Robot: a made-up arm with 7 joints. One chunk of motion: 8 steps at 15 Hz.
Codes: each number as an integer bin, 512 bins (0 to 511) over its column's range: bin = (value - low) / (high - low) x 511, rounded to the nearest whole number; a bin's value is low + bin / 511 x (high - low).
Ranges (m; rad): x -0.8..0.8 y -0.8..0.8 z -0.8..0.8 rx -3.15..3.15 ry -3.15..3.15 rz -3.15..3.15
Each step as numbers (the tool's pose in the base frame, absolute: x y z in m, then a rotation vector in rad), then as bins.
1 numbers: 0.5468 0.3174 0.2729 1.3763 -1.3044 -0.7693
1 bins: 430 357 343 367 150 193
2 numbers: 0.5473 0.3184 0.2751 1.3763 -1.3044 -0.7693
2 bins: 430 357 343 367 150 193
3 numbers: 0.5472 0.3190 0.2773 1.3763 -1.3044 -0.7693
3 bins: 430 357 344 367 150 193
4 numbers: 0.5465 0.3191 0.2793 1.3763 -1.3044 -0.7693
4 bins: 430 357 345 367 150 193
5 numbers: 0.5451 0.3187 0.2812 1.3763 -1.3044 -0.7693
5 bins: 430 357 345 367 150 193
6 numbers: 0.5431 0.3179 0.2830 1.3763 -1.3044 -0.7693
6 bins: 429 357 346 367 150 193
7 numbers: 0.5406 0.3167 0.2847 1.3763 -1.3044 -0.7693
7 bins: 428 357 346 367 150 193
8 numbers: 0.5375 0.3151 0.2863 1.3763 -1.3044 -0.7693
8 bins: 427 356 347 367 150 193
